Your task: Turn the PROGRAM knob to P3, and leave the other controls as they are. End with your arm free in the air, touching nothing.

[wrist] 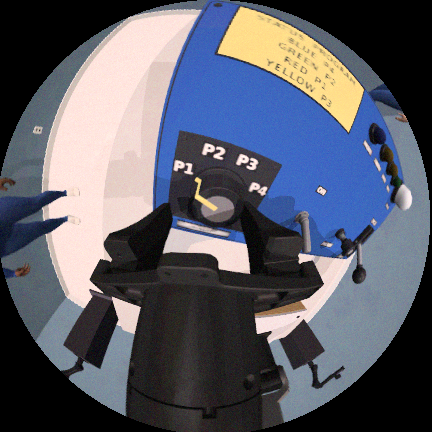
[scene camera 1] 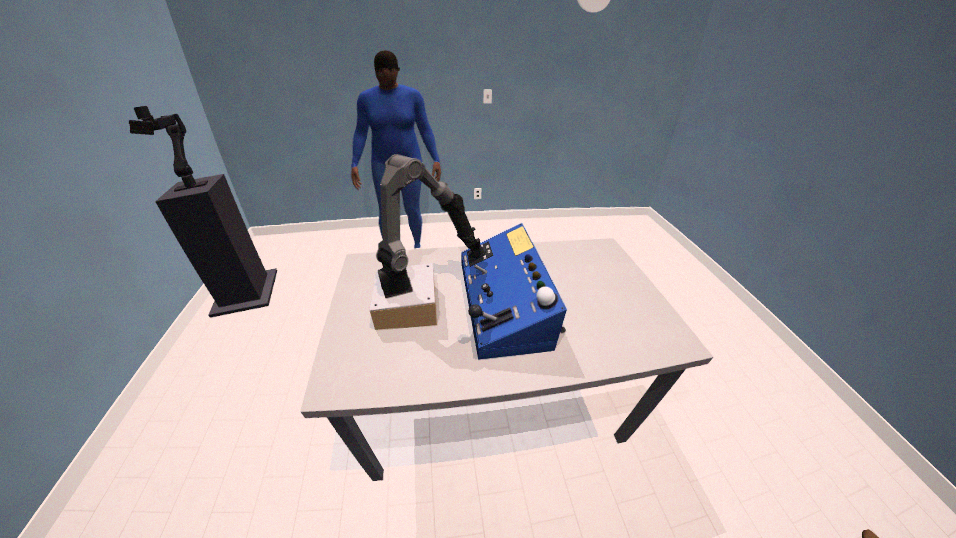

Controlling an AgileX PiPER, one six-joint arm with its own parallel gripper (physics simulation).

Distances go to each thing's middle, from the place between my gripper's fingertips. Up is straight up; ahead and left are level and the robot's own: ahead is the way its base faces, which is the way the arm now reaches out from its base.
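The blue control panel (scene camera 1: 531, 312) is ahead of my hand by 60 mm, and it also sits 200 mm to the right of my hand.
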